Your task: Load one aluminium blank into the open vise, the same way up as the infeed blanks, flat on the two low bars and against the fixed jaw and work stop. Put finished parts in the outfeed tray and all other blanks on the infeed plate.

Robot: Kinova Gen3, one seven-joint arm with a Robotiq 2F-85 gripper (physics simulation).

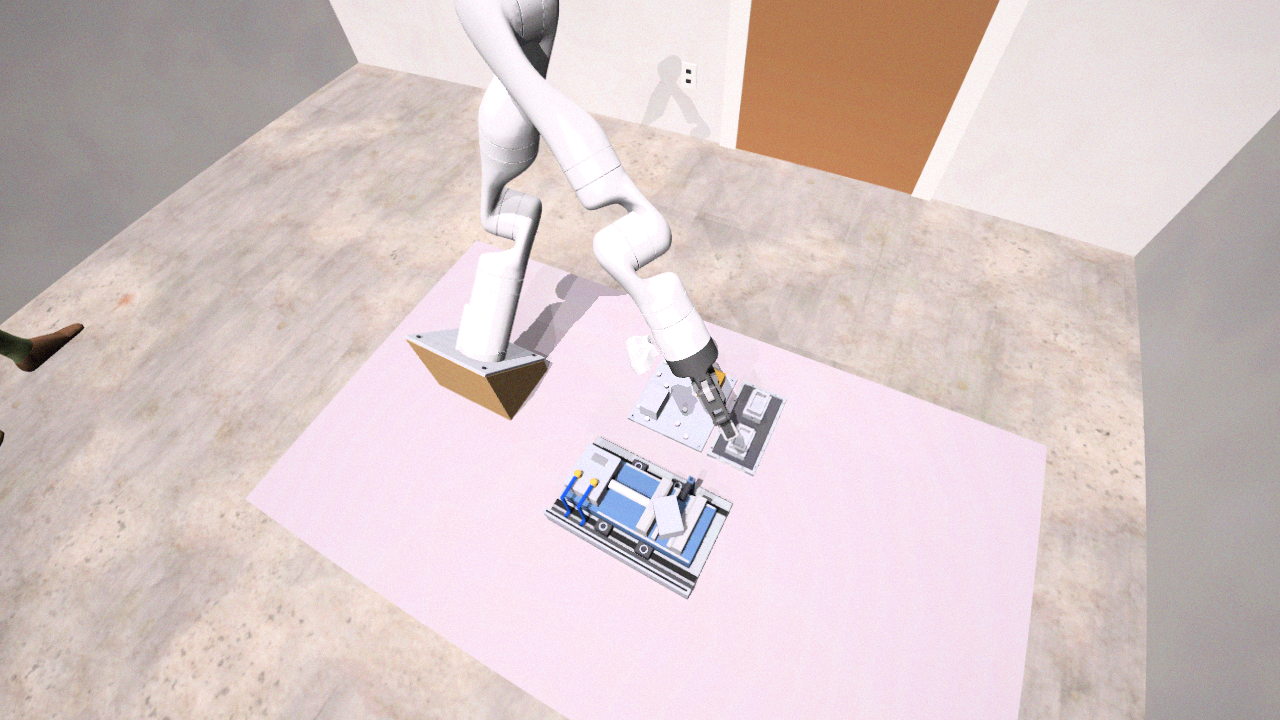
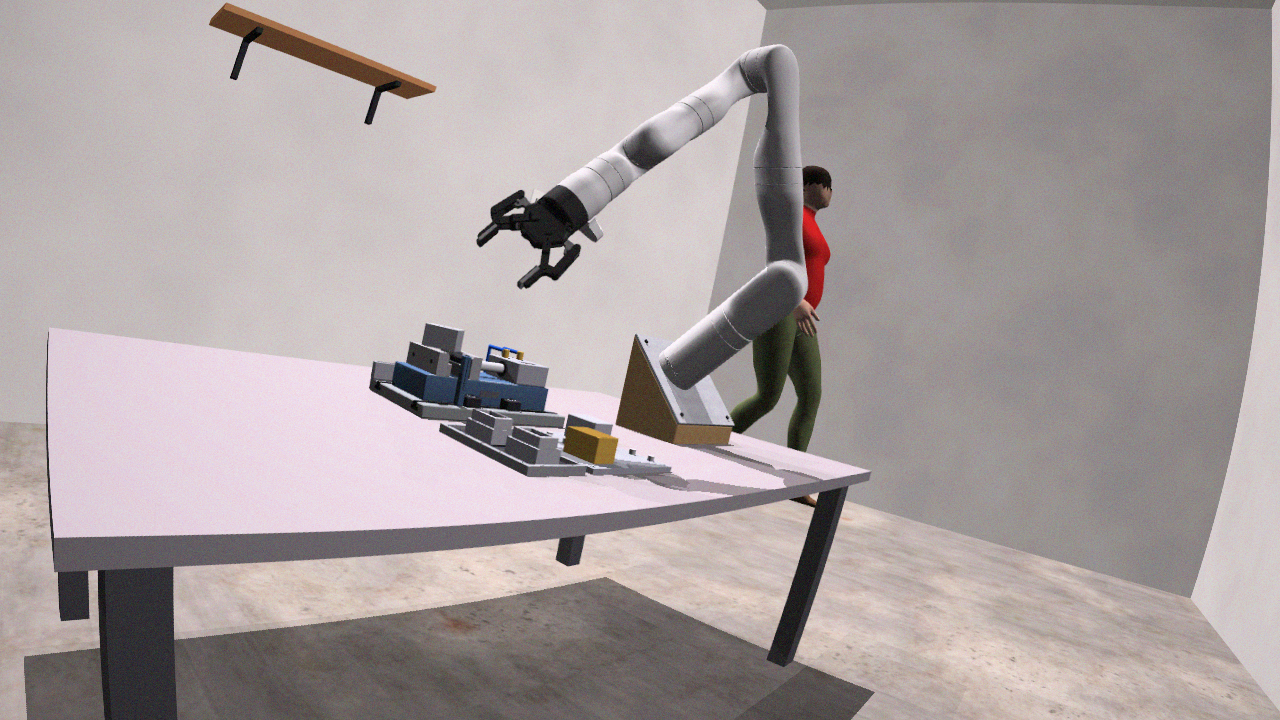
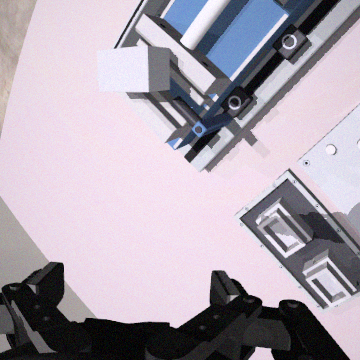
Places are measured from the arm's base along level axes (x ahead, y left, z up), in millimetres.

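Where they show: gripper, between the fingertips: [image 1: 726, 421] [image 2: 497, 264] [image 3: 136, 282]; arm's base, origin of its link: [image 1: 482, 353] [image 2: 675, 370].
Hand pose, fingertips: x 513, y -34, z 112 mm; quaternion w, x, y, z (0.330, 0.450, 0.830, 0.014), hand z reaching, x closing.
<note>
Things, the pixels of their top centre, and the offset from my fingertips. "*": a spot on its surface instead.
- vise, centre of its top: [image 3: 186, 18] [image 2: 475, 352] [image 1: 636, 497] dx -112, dy -123, dz -142 mm
- grey-white blank, centre of its top: [image 3: 120, 69] [image 2: 445, 326] [image 1: 667, 514] dx -47, dy -141, dz -109 mm
- work stop, a spot on its surface: [image 3: 199, 129] [image 1: 690, 478] * dx -34, dy -57, dz -142 mm
- plain blank, centre of its top: [image 2: 590, 418] [image 1: 654, 397] dx -166, dy +102, dz -198 mm
- infeed plate, centre of its top: [image 2: 586, 448] [image 1: 683, 397] dx -115, dy +141, dz -233 mm
- yellow block, centre of its top: [image 2: 593, 432] [image 1: 711, 380] dx -66, dy +181, dz -198 mm
My gripper [image 1: 735, 437] [image 2: 503, 262] [image 3: 136, 282] is open and empty, high above the table and apart from all blanks. The vise [image 1: 626, 506] [image 2: 514, 394] [image 3: 245, 40] has a blue bed. A grey-white blank [image 1: 668, 515] [image 2: 443, 338] [image 3: 123, 70] sits high at its jaws, turned askew to them; the low bars beneath are partly hidden. The work stop [image 1: 687, 488] [image 3: 199, 129] is beside the jaws. A plain blank [image 1: 654, 402] [image 2: 588, 424] rests on the infeed plate [image 1: 662, 429] [image 3: 340, 170]. Two pocketed parts [image 1: 741, 441] [image 3: 285, 232] are in the dark outfeed tray [image 1: 750, 426] [image 3: 298, 197].
A yellow block [image 1: 719, 378] [image 2: 590, 445] stands at the infeed plate, next to the outfeed tray. Blue handles with yellow knobs [image 1: 593, 482] rise at the vise's far end from the blank. A person in red [image 2: 814, 232] stands behind the arm. A shelf [image 2: 322, 51] hangs on the wall.
</note>
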